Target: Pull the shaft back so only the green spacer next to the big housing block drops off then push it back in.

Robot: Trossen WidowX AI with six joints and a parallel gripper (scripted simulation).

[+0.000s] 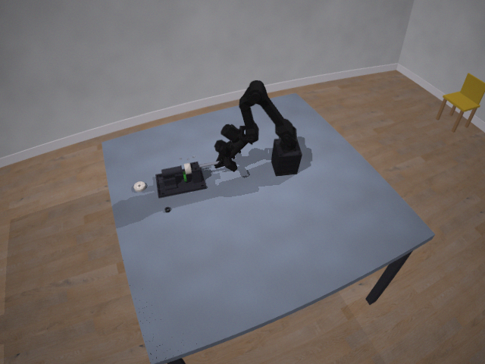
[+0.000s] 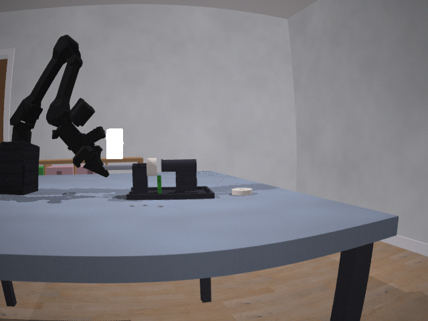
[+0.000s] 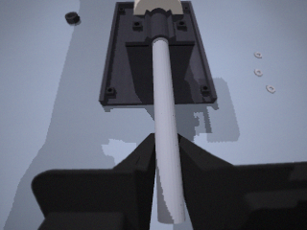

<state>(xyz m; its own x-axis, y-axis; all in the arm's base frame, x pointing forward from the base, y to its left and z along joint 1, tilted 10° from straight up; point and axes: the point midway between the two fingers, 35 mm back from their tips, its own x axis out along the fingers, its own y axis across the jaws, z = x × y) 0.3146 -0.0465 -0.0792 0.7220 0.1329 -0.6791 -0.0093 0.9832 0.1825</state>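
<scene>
Right now my hand is 70 mm short of the grey shaft. The rest, counted from my hand: green spacer: 170 mm ahead, 50 mm below; white spacer: 160 mm ahead; black ring: 280 mm ahead, 160 mm to the left, 80 mm below.
</scene>
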